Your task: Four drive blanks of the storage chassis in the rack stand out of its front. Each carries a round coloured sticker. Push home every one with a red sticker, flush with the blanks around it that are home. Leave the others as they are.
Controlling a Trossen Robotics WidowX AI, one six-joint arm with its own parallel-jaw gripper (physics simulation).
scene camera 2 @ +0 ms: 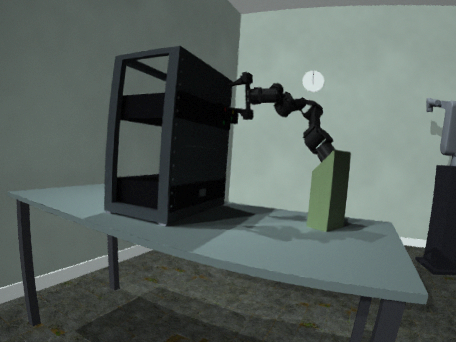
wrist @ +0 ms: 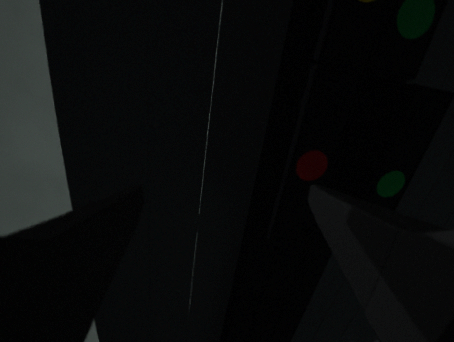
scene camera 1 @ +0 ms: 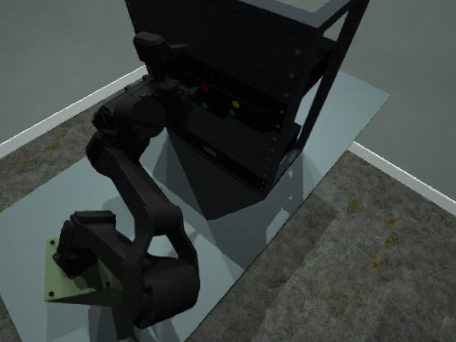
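Observation:
The dark storage chassis point(scene camera 1: 255, 106) sits in the rack's upper part. A red sticker point(scene camera 1: 204, 87) point(scene camera 2: 225, 109) point(wrist: 312, 165) is above a green sticker point(scene camera 1: 204, 105) point(wrist: 391, 184). To their right in scene camera 1 are a yellow sticker point(scene camera 1: 236, 104) point(wrist: 366, 1) and another green sticker point(scene camera 1: 232, 113) point(wrist: 416, 18) below it. The blanks are too dark to tell how far each stands out. My gripper point(scene camera 1: 190, 69) point(scene camera 2: 233, 99) point(wrist: 227, 193) is wide open and empty in front of the rack. In the wrist view one fingertip appears just below the red sticker; contact cannot be told.
The rack point(scene camera 1: 280, 145) point(scene camera 2: 172, 135) stands on the pale table point(scene camera 1: 360, 95) point(scene camera 2: 300, 250), with a dark lower unit point(scene camera 2: 212, 191) in it. Plain dark panels lie above and below the chassis. The arm stands on a green pedestal point(scene camera 1: 75, 292) point(scene camera 2: 327, 195) opposite the rack's front.

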